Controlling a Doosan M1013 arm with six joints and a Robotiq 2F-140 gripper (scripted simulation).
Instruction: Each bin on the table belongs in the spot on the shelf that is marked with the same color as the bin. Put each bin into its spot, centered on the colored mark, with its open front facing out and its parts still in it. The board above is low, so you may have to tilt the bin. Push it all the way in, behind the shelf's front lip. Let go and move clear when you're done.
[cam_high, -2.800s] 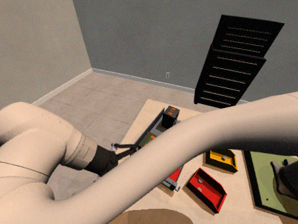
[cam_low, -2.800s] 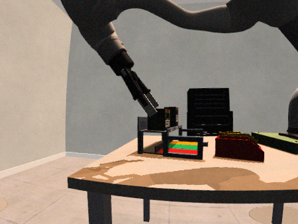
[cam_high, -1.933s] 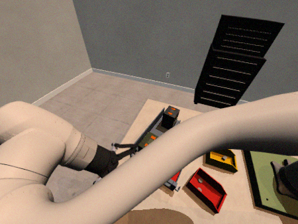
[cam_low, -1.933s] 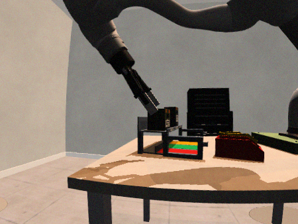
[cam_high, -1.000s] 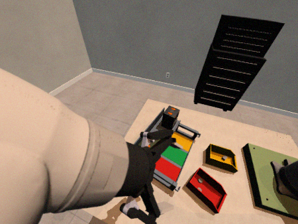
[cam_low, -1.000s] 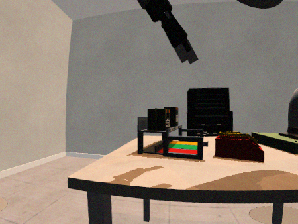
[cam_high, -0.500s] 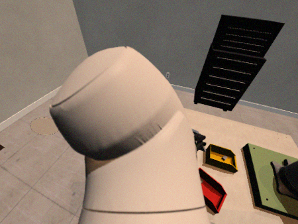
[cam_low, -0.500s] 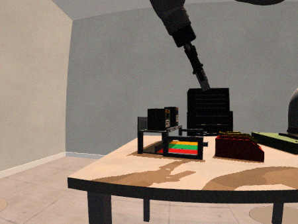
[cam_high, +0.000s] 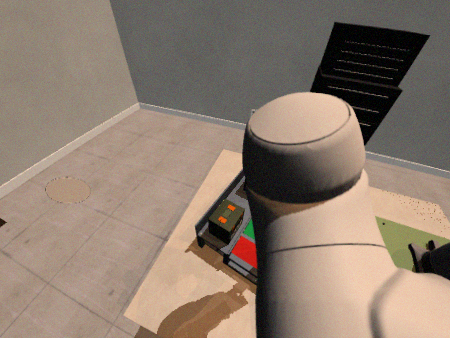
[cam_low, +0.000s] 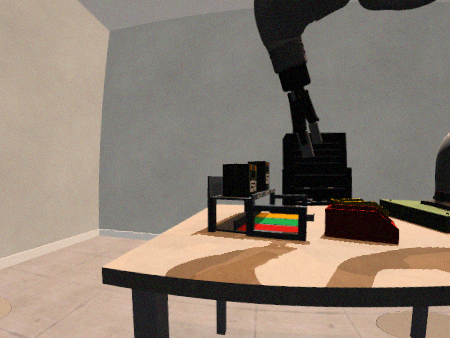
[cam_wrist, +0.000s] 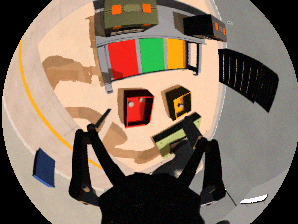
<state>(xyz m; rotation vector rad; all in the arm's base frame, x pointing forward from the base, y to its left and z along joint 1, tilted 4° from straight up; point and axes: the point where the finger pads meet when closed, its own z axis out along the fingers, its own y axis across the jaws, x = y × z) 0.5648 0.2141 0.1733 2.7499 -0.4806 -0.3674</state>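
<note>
Right now the red bin is 12 cm behind my hand and 21 cm below it. Round my hand: yellow bin: 19 cm behind, 21 cm to the right, 21 cm below; then dark box: 18 cm ahead, 26 cm to the right, 8 cm below.
</note>
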